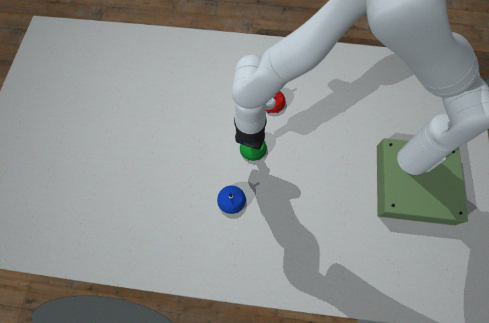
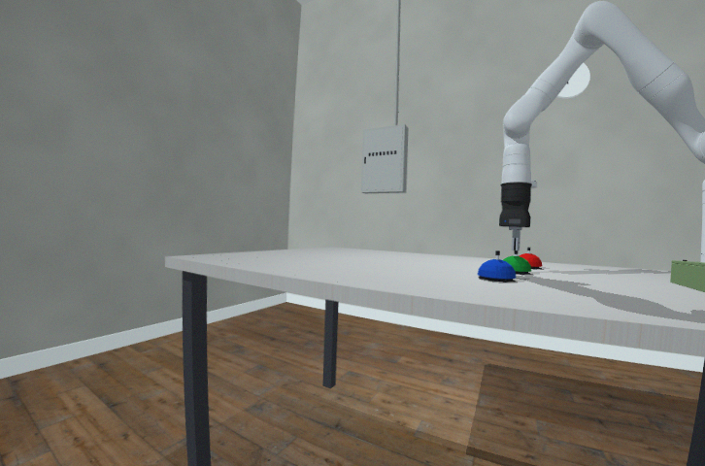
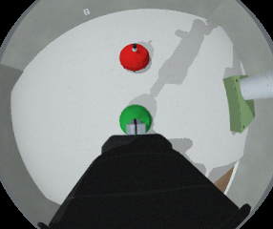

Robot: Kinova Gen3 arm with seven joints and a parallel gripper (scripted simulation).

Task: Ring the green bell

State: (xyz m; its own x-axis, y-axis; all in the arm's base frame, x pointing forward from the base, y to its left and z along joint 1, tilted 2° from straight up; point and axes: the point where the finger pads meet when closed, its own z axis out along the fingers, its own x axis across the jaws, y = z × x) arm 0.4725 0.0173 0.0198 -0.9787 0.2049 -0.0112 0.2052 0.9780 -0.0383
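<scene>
The green bell lies 4 cm below my hand. Also, from my hand: red bell (17 cm to the right, 4 cm below, 4 cm behind); then blue bell (17 cm to the left, 4 cm below, 4 cm ahead).
</scene>
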